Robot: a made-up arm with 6 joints.
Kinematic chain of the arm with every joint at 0, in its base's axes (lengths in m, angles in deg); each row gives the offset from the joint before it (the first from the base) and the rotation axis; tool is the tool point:
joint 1: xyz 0 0 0.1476 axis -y
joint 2: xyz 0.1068 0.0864 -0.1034 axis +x
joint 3: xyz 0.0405 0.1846 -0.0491 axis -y
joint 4: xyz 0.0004 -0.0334 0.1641 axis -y
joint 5: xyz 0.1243 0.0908 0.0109 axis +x
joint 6: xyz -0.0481 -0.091 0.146 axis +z
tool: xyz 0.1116 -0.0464 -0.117
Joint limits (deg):
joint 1: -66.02..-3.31
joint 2: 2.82..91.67
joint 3: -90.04..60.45
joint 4: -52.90..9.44
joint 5: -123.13..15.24
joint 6: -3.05..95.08
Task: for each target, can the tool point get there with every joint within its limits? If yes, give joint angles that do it. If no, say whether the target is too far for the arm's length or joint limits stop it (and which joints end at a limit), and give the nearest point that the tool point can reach.
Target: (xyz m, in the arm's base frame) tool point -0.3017 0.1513 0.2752
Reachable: no: joint limits stop it (at a limit: joint 1, joint 3, joint 4, joint 6) | nearest point -0.0605 0.1809 0.3587 | short by 0.257 m
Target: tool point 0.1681 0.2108 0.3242
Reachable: yes | joints -9.92 31.47 47.51 -7.33 -74.23 61.98
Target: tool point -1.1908 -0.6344 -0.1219
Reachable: no: too far | nearest point -0.0668 -0.1765 0.2354 | short by 1.265 m
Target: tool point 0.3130 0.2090 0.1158
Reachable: yes | joints -32.40 70.26 -18.52 -45.56 -96.47 68.09
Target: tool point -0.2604 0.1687 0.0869
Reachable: no: joint limits stop it (at a limit: joint 1, joint 2, joint 3, joint 4, joint 5) | nearest point -0.1756 0.1995 -0.1085 | short by 0.215 m
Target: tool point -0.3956 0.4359 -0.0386
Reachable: no: joint limits stop it (at a limit: joint 1, joint 2, joint 3, joint 4, joint 5) | nearest point -0.2055 0.4127 -0.1591 | short by 0.226 m
